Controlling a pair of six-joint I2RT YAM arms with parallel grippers.
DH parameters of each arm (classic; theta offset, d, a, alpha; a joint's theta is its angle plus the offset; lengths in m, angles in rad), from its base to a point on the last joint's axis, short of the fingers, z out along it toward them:
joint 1: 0 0.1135 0.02 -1.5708
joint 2: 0 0 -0.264 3.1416
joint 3: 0.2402 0 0.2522 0
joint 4: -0.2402 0 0.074 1.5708
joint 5: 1.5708 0 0 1.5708
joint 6: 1.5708 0.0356 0 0
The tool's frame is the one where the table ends.
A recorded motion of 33 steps. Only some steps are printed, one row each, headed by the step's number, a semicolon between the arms.
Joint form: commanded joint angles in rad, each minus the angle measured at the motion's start. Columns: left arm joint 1, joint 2, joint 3, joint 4, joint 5, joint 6; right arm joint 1, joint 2, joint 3, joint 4, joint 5, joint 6.
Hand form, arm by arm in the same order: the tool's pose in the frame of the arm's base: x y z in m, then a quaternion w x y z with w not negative. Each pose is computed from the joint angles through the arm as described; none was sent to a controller.
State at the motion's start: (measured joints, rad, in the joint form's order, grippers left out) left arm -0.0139 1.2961 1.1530 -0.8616 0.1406 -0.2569; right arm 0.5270 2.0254 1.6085 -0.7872 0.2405 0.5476
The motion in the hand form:
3: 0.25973 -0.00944 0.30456 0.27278 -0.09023 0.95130 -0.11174; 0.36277 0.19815 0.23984 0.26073 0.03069 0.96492 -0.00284
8: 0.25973 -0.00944 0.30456 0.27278 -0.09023 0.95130 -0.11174; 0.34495 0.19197 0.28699 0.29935 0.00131 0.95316 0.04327
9: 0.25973 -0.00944 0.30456 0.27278 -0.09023 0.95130 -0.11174; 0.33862 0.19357 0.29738 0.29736 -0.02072 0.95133 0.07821
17: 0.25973 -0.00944 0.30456 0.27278 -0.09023 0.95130 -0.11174; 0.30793 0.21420 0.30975 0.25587 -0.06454 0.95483 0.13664
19: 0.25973 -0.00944 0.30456 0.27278 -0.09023 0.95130 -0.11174; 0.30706 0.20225 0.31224 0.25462 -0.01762 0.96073 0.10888
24: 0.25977 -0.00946 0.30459 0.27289 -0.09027 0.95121 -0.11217; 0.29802 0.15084 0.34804 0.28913 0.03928 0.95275 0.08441
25: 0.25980 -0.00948 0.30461 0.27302 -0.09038 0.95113 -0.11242; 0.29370 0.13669 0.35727 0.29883 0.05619 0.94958 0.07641
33: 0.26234 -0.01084 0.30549 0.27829 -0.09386 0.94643 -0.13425; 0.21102 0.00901 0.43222 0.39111 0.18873 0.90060 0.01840
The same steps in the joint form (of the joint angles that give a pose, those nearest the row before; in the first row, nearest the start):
3: -0.0012 0.0038 0.0179 0.0000 0.0153 0.0061; -0.0038 -0.0893 -0.0042 0.0053 0.0328 -0.0248
8: -0.0012 0.0038 0.0179 0.0000 0.0153 0.0061; 0.0004 -0.2132 -0.0042 0.0034 -0.0221 -0.0828
9: -0.0012 0.0038 0.0179 0.0000 0.0153 0.0061; 0.0057 -0.2419 -0.0042 0.0053 -0.0931 -0.1049
17: -0.0012 0.0038 0.0179 0.0000 0.0153 0.0061; 0.0835 -0.2888 -0.0046 -0.0629 -0.2113 -0.0809
19: -0.0012 0.0038 0.0179 0.0000 0.0153 0.0061; 0.0641 -0.3037 -0.0046 -0.1110 -0.1511 -0.0187
24: -0.0011 0.0038 0.0179 0.0004 0.0160 0.0057; -0.0439 -0.4254 -0.0046 -0.1892 -0.1034 -0.0244
25: -0.0012 0.0038 0.0179 0.0008 0.0164 0.0053; -0.0748 -0.4593 -0.0046 -0.2106 -0.0885 -0.0252
33: -0.0011 0.0069 0.0179 0.0240 0.0542 -0.0164; -0.4566 -0.8064 -0.0046 -0.3773 -0.0755 -0.1331

